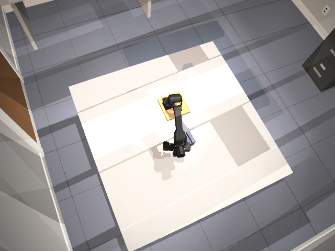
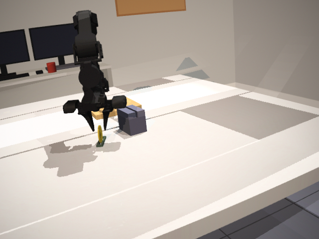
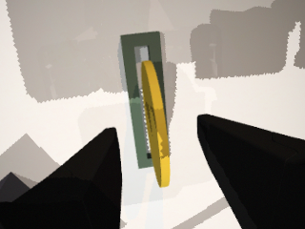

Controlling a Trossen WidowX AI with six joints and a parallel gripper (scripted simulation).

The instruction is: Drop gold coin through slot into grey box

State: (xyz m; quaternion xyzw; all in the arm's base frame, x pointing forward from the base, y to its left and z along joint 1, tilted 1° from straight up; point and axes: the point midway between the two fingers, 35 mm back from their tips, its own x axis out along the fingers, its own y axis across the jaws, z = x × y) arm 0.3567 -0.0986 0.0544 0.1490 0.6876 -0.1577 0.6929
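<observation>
Now: gripper tip 10 mm above the gold coin.
</observation>
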